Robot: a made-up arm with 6 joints. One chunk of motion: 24 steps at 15 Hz.
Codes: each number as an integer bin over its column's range. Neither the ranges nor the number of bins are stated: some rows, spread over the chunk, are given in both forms.
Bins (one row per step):
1: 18 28 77 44 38 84
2: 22 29 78 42 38 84
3: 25 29 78 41 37 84
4: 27 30 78 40 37 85
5: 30 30 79 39 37 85
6: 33 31 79 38 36 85
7: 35 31 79 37 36 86
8: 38 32 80 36 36 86
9: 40 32 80 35 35 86
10: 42 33 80 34 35 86
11: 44 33 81 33 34 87
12: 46 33 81 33 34 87
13: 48 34 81 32 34 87
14: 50 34 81 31 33 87
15: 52 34 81 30 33 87
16: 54 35 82 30 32 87
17: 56 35 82 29 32 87
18: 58 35 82 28 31 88
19: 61 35 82 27 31 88
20: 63 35 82 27 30 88
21: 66 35 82 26 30 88
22: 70 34 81 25 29 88
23: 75 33 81 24 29 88
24: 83 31 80 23 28 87
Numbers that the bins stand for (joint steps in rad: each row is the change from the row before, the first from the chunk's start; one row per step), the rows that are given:
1: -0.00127 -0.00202 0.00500 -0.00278 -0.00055 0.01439
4: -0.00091 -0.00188 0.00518 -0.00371 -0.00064 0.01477
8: -0.00046 -0.00174 0.00555 -0.00464 -0.00073 0.01514
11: -0.00022 -0.00167 0.00573 -0.00533 -0.00091 0.01552
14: 0.00002 -0.00160 0.00573 -0.00580 -0.00100 0.01552
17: 0.00026 -0.00153 0.00591 -0.00626 -0.00109 0.01552
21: 0.00067 -0.00153 0.00591 -0.00696 -0.00127 0.01589
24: 0.00135 -0.00181 0.00555 -0.00766 -0.00145 0.01552
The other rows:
2: -0.00111 -0.00195 0.00518 -0.00324 -0.00055 0.01439
3: -0.00099 -0.00195 0.00518 -0.00347 -0.00064 0.01439
5: -0.00079 -0.00188 0.00536 -0.00394 -0.00064 0.01477
6: -0.00067 -0.00181 0.00536 -0.00417 -0.00073 0.01477
7: -0.00059 -0.00181 0.00536 -0.00440 -0.00073 0.01514
9: -0.00038 -0.00174 0.00555 -0.00487 -0.00082 0.01514
10: -0.00030 -0.00167 0.00555 -0.00510 -0.00082 0.01514
12: -0.00014 -0.00167 0.00573 -0.00533 -0.00091 0.01552
13: -0.00006 -0.00160 0.00573 -0.00557 -0.00091 0.01552
15: 0.00010 -0.00160 0.00573 -0.00603 -0.00100 0.01552
16: 0.00018 -0.00153 0.00591 -0.00603 -0.00109 0.01552
18: 0.00034 -0.00153 0.00591 -0.00649 -0.00118 0.01589
19: 0.00046 -0.00153 0.00591 -0.00673 -0.00118 0.01589
20: 0.00055 -0.00153 0.00591 -0.00673 -0.00127 0.01589
22: 0.00083 -0.00160 0.00573 -0.00719 -0.00136 0.01589
23: 0.00103 -0.00167 0.00573 -0.00742 -0.00136 0.01589

